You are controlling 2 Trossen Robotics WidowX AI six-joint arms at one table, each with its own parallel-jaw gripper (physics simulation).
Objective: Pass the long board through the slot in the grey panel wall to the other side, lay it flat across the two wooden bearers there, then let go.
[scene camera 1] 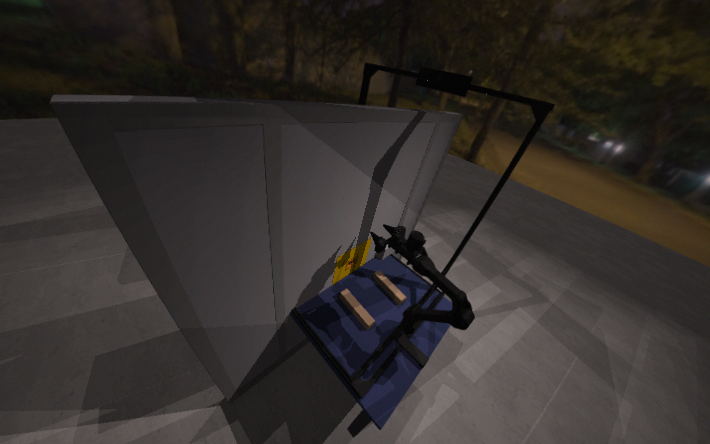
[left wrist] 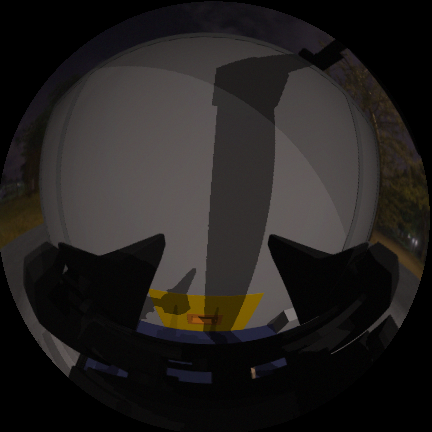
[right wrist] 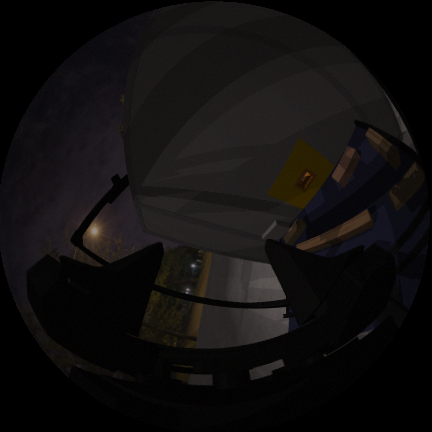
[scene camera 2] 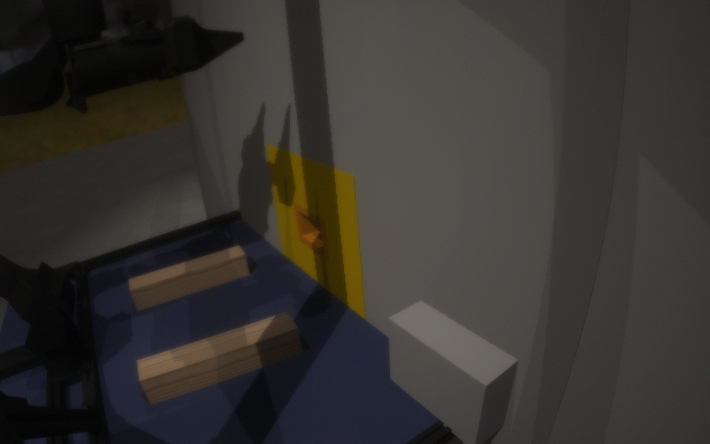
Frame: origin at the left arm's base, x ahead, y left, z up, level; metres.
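Seen in the pictures: left gripper, fingertip midpoint: (scene camera 1: pixel 377 228) (left wrist: pixel 217 240) (scene camera 2: pixel 232 41); right gripper, fingertip midpoint: (right wrist: pixel 214 246); left arm's base at its link origin: (scene camera 1: pixel 407 327) (scene camera 2: pixel 70 365).
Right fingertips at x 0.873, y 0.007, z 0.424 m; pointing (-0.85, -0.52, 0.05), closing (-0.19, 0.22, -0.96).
Note:
Pixels of each thing's top centre, then the offset from my right fingertips to it. "pt": a spot on its surface instead.
- orange-edged slot at a spot on its surface: (scene camera 2: pixel 309 230) (left wrist: pixel 191 316) pt dx -0.427, dy +0.017, dz -0.359 m
- long wooden piece at its top centre: (right wrist: pixel 327 235) dx -0.151, dy -0.066, dz -0.380 m
- pale grey block at a spot on its surface: (scene camera 2: pixel 445 348) pt dx -0.480, dy -0.357, dz -0.343 m
Two wooden bearers, one (scene camera 1: pixel 357 308) (scene camera 2: pixel 219 361) and the other (scene camera 1: pixel 390 287) (scene camera 2: pixel 188 280), lie apart on the blue table by the grey panel wall (scene camera 1: pixel 324 198) (scene camera 2: pixel 445 157) (left wrist: pixel 135 150) (right wrist: pixel 215 125). The orange-edged slot (scene camera 2: pixel 309 230) (left wrist: pixel 191 318) (right wrist: pixel 298 181) is low in the wall. My left gripper (scene camera 1: pixel 378 230) (left wrist: pixel 217 240) is open and empty, above the table and in front of the wall. My right gripper (right wrist: pixel 214 246) is open and empty on the wall's other side. In the right wrist view a long wooden piece (right wrist: pixel 335 232), seemingly the board, lies among shorter ones, away from the fingers.
A yellow panel (scene camera 1: pixel 340 273) (scene camera 2: pixel 348 209) (left wrist: pixel 245 310) (right wrist: pixel 285 185) surrounds the slot. A pale grey block (scene camera 2: pixel 445 348) stands against the wall at the table's edge. A black overhead frame (scene camera 1: pixel 502 183) rises behind the left arm. Several wooden pieces, including one (right wrist: pixel 346 166), lie on the right gripper's side.

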